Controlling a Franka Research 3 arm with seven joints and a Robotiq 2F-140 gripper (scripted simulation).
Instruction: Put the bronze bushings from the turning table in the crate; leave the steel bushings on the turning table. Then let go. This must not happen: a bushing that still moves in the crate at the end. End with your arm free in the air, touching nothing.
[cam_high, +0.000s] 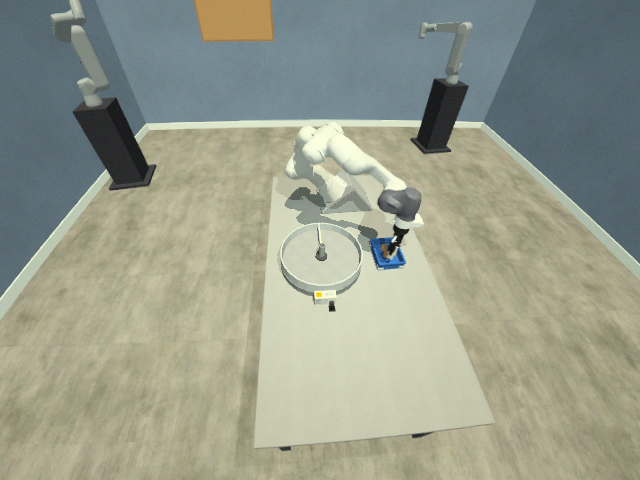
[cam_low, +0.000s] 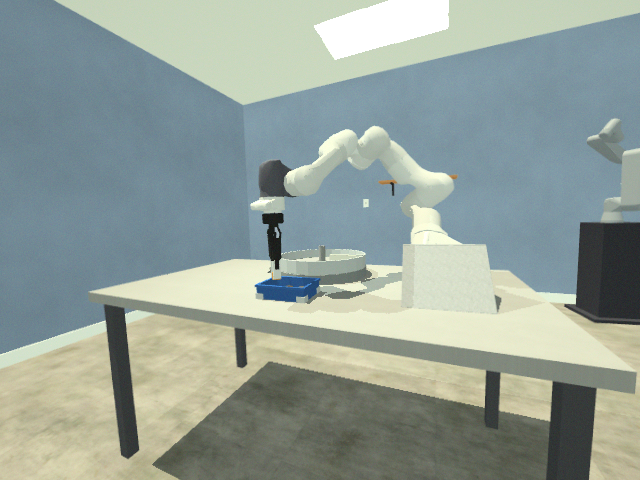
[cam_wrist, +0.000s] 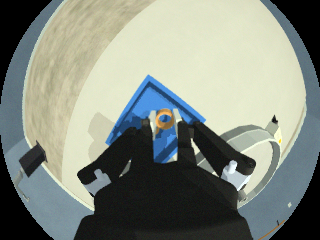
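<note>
The crate lies 7 cm below my hand and 5 cm behind it. Round my hand: turning table 36 cm to the right, 8 cm behind, 4 cm below.
</note>
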